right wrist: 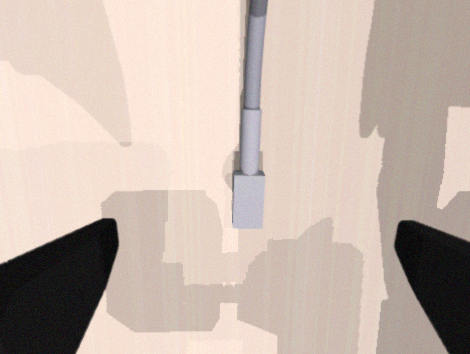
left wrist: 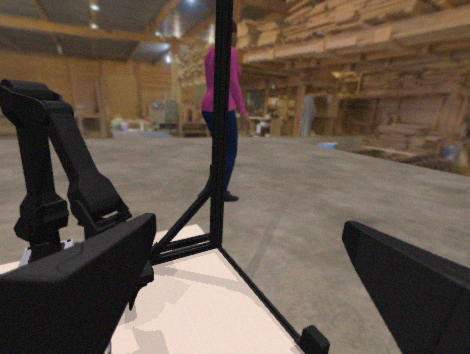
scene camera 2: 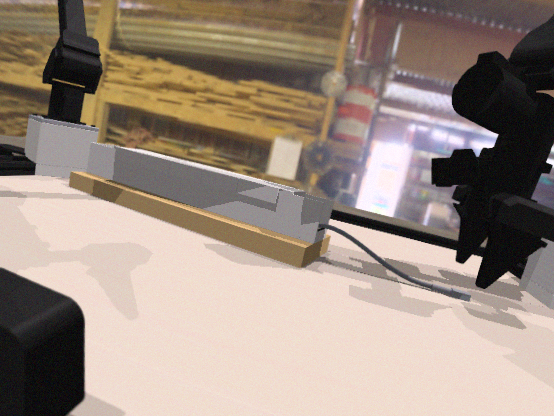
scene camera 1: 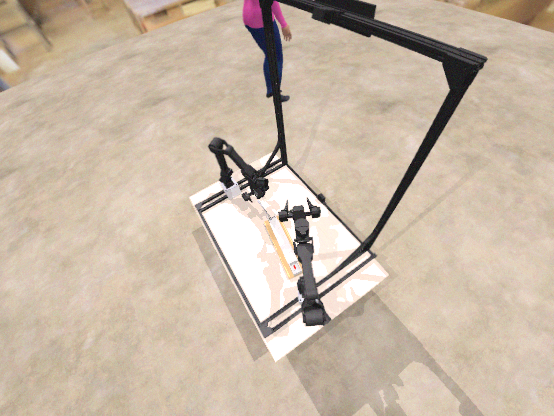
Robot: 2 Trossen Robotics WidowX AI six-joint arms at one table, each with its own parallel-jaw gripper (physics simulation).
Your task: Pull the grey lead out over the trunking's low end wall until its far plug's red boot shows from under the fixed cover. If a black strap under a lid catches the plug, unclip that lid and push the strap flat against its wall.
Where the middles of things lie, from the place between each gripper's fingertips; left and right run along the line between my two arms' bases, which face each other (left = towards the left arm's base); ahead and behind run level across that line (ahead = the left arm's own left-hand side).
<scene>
Right now my left hand is 110 mm short of the grey trunking (scene camera 2: 287,231), 10 mm to the left of it and 380 mm above it. The rest, counted from my left hand: plug (right wrist: 248,182) (70 mm ahead, 370 mm to the right, 410 mm below); then grey lead (right wrist: 256,23) (100 mm ahead, 130 mm to the right, 400 mm below).
Now: the plug 1 cm to the left of my right hand and 3 cm below it. The rest, counted from my right hand: grey lead 4 cm ahead, 26 cm to the left, 1 cm below; grey trunking 5 cm ahead, 38 cm to the left, 1 cm above.
</scene>
